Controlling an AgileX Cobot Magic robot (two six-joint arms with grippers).
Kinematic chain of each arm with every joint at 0, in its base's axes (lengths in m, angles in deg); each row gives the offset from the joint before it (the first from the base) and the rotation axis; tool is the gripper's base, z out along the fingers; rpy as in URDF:
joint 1: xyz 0 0 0.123 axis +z
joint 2: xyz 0 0 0 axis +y
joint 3: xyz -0.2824 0 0.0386 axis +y
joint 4: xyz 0.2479 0 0.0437 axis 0.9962 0 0.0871
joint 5: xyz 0 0 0 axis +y
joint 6: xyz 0.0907 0 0.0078 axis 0.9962 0 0.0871
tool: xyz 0 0 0 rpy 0 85 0
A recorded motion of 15 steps. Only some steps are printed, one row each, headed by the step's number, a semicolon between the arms.
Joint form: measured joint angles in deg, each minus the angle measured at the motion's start. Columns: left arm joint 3, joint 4, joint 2, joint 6, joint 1, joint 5; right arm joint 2, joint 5, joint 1, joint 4, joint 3, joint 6.
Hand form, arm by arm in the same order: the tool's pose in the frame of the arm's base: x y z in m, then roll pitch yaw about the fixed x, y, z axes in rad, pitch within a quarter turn. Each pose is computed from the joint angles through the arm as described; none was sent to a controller.
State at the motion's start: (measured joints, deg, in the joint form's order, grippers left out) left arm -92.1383 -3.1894 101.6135 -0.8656 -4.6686 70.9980; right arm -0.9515 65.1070 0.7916 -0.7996 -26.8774 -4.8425
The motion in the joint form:
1: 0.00 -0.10 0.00 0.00 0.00 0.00; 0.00 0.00 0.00 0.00 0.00 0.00
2: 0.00 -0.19 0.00 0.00 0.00 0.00; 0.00 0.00 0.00 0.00 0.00 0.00
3: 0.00 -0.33 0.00 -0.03 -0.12 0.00; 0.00 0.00 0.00 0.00 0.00 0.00
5: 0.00 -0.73 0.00 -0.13 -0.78 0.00; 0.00 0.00 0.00 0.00 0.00 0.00
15: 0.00 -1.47 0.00 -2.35 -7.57 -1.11; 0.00 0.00 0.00 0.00 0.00 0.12
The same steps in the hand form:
1: 0.3675 -0.0350 0.3061 -3.0786 0.2521 3.0950; -0.0073 -0.0013 0.2626 -2.9873 0.9999 -2.9600
2: 0.3674 -0.0351 0.3061 -3.0770 0.2520 3.0955; -0.0073 -0.0013 0.2626 -2.9873 0.9999 -2.9600
3: 0.3674 -0.0361 0.3061 -3.0743 0.2519 3.0948; -0.0073 -0.0013 0.2626 -2.9873 0.9999 -2.9600
5: 0.3669 -0.0409 0.3062 -3.0667 0.2515 3.0874; -0.0073 -0.0013 0.2626 -2.9873 0.9999 -2.9600
15: 0.3609 -0.0854 0.3067 -3.0420 0.2666 3.0150; -0.0073 -0.0013 0.2626 -2.9905 1.0002 -2.9638

